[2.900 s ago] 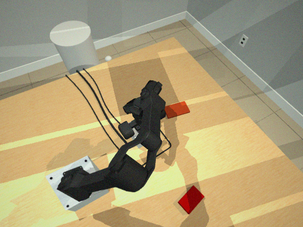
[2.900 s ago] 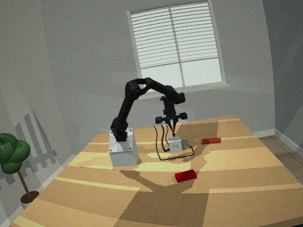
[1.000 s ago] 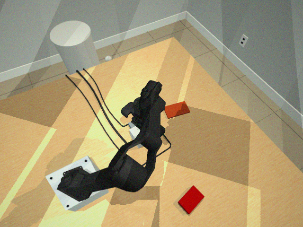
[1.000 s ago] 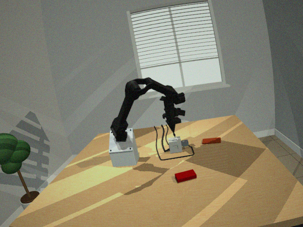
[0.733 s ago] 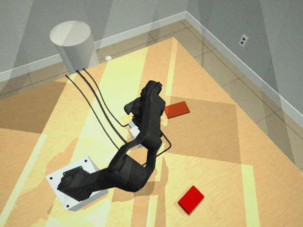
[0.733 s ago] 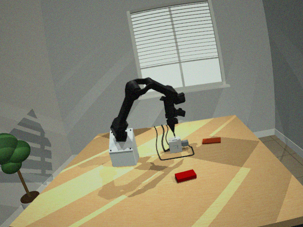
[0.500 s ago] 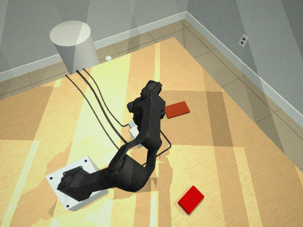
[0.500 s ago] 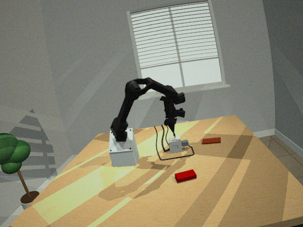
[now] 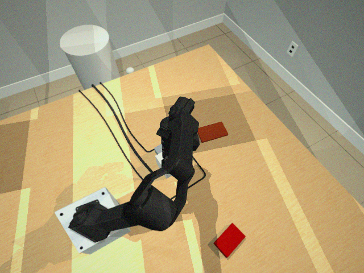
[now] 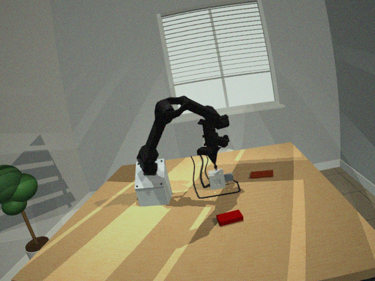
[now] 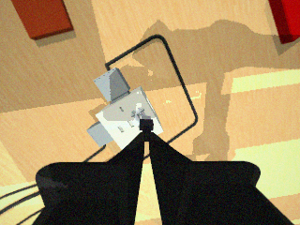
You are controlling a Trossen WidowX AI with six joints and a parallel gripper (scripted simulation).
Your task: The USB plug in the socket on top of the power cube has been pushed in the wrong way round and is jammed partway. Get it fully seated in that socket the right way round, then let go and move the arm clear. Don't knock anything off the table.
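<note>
The black USB plug lies 20 mm below my gripper tip. Round my gripper tip: orange flat block 230 mm ahead, 100 mm to the left, 130 mm below; red block 80 mm ahead, 310 mm to the right, 120 mm below.
</note>
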